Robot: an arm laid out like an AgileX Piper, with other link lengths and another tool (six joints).
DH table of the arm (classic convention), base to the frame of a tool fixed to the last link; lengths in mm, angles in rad. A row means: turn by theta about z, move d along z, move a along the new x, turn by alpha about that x. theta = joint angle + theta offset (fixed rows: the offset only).
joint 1: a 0; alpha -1.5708; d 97.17; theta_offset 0
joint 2: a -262.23; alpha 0; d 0; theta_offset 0.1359
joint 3: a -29.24; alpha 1.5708; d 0; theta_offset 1.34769
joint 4: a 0; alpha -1.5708; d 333.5; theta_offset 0
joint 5: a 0; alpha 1.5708; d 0; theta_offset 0
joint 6: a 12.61; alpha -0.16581; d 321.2; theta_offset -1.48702
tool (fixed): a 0; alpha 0; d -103.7; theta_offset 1.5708
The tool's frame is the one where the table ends.
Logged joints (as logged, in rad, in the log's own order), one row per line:
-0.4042, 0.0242, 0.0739, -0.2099, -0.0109, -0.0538
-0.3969, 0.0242, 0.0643, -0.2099, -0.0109, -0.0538
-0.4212, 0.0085, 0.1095, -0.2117, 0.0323, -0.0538
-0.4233, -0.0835, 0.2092, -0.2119, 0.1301, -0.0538
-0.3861, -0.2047, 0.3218, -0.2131, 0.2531, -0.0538
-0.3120, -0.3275, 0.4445, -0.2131, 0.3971, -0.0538
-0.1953, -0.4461, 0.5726, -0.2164, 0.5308, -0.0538
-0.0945, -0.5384, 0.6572, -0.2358, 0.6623, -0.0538
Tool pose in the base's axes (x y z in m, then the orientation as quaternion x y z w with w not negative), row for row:
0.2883, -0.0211, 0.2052, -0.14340, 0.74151, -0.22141, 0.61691
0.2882, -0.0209, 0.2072, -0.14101, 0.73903, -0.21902, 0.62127
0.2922, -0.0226, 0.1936, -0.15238, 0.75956, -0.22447, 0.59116
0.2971, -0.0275, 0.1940, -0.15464, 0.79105, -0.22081, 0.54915
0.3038, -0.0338, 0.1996, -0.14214, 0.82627, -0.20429, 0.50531
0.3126, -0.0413, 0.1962, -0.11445, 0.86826, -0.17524, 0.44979
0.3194, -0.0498, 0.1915, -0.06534, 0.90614, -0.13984, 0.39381
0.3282, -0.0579, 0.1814, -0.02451, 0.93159, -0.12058, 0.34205
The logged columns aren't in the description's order. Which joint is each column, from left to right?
Columns, left to right: joint 6, joint 3, joint 5, joint 4, joint 2, joint 1.
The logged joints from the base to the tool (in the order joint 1, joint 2, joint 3, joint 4, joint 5, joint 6), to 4 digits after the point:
-0.0538, -0.0109, 0.0242, -0.2099, 0.0739, -0.4042
-0.0538, -0.0109, 0.0242, -0.2099, 0.0643, -0.3969
-0.0538, 0.0323, 0.0085, -0.2117, 0.1095, -0.4212
-0.0538, 0.1301, -0.0835, -0.2119, 0.2092, -0.4233
-0.0538, 0.2531, -0.2047, -0.2131, 0.3218, -0.3861
-0.0538, 0.3971, -0.3275, -0.2131, 0.4445, -0.3120
-0.0538, 0.5308, -0.4461, -0.2164, 0.5726, -0.1953
-0.0538, 0.6623, -0.5384, -0.2358, 0.6572, -0.0945

